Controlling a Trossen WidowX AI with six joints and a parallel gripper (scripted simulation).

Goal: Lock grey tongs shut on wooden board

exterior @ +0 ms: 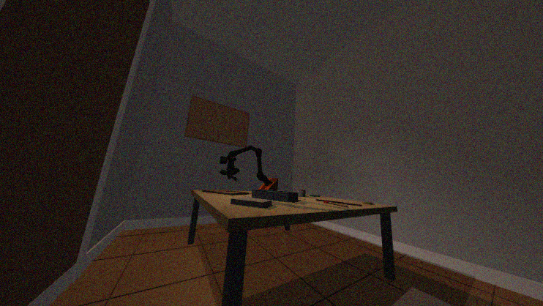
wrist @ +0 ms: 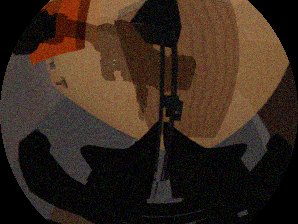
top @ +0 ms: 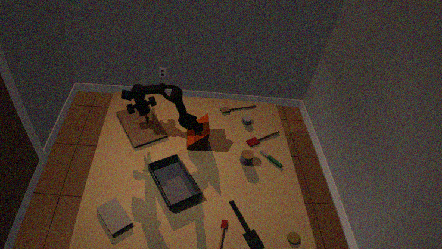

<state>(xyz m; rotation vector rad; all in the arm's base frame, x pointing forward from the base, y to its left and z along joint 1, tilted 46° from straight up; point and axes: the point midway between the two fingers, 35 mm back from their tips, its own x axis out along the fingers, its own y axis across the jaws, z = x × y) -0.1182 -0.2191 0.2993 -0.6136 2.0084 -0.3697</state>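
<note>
The wooden board lies 1 cm ahead of my gripper tip, 2 cm to the right of it and 12 cm below it. From my gripper tip the other things lie so: white block: 71 cm ahead, 10 cm to the right, 11 cm below; dark roasting tin: 48 cm ahead, 21 cm to the left, 10 cm below; red spatula: 11 cm ahead, 81 cm to the left, 12 cm below.
</note>
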